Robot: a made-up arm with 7 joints.
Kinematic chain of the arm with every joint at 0, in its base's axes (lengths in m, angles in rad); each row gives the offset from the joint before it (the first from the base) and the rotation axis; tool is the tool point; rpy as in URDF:
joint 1: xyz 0 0 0.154 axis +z
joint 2: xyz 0 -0.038 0.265 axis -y
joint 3: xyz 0 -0.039 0.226 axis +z
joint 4: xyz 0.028 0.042 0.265 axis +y
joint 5: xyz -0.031 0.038 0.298 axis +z
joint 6: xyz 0 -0.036 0.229 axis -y
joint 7: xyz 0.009 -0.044 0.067 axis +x
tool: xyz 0 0 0 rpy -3.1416 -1.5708 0
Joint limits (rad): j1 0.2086..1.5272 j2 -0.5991..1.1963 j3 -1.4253..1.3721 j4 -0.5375..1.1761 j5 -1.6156..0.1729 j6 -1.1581..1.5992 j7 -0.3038..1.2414
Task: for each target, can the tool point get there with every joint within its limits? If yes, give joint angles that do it. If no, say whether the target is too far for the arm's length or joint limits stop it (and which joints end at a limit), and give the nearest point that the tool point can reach.
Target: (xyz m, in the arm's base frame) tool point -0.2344 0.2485 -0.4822
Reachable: no: joint limits stop it (at a limit: joint 1, joint 2, joint 4, joint 6) | nearest point -0.9391 -0.1334 0.4196 | short by 1.207 m
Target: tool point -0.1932 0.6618 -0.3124
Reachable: no: joint limits stop it (at a limit: joint 1, joint 2, joint 4, joint 5, joint 6) | nearest point -0.0526 0.8071 0.6663 | short by 0.999 m
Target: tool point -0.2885 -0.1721 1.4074
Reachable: yes | joints 0.7063 0.4172 0.7178 0.4603 -0.4537 1.3709 0.3888
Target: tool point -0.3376 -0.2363 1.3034
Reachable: yes | joints 1.2317 0.7710 0.6831 1.0039 -0.3298 0.3232 0.6225
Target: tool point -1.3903 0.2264 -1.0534
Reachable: no: too far | nearest point -0.9699 -0.1655 0.4124 | short by 1.574 m
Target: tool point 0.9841 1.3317 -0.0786
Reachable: no: too far | nearest point 0.5213 0.7054 0.6745 | short by 1.083 m
